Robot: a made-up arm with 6 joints.
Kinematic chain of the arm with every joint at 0, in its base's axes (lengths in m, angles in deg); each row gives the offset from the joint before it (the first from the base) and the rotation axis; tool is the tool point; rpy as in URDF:
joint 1: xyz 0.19 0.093 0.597 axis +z
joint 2: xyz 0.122 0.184 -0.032 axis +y
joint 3: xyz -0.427 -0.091 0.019 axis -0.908 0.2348 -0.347
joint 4: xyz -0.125 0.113 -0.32 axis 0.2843 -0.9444 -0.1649
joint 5: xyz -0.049 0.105 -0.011 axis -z
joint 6: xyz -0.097 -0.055 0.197 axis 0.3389 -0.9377 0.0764
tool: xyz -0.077 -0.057 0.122 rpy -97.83 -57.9 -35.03
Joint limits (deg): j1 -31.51..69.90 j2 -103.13..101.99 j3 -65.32..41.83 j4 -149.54..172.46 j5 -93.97..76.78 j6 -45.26..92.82
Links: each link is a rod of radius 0.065 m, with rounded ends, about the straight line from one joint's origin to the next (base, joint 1, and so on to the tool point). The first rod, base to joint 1, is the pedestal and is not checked.
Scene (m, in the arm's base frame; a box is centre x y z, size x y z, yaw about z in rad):
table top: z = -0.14
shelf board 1: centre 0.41 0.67 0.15 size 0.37 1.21 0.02 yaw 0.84
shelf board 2: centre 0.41 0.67 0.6 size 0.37 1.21 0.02 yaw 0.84
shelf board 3: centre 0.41 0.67 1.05 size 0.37 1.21 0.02 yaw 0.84
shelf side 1: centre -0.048 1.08 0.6 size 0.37 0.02 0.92 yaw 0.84
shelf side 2: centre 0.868 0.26 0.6 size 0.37 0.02 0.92 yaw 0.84
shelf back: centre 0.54 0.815 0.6 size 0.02 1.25 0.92 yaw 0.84
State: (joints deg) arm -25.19 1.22 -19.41 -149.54 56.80 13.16
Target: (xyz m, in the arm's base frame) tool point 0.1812 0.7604 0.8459
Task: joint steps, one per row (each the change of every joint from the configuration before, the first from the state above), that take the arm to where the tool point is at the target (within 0.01 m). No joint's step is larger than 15 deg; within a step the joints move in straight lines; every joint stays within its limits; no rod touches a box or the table.
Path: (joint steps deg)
1: 13.70 6.64 12.03 9.88 -13.72 4.71
2: 13.70 6.64 12.04 9.88 -13.71 4.71
3: -1.42 -0.57 -12.67 6.69 -2.13 2.66
4: -1.41 -0.57 -12.67 6.70 -2.13 2.66
5: -1.41 -0.57 -12.67 6.70 -2.13 2.65
6: -1.42 -0.57 -12.66 6.70 -2.12 2.66
7: -9.51 3.74 1.96 -12.64 13.68 -5.66
8: -9.51 3.73 1.97 -12.63 13.69 -5.65

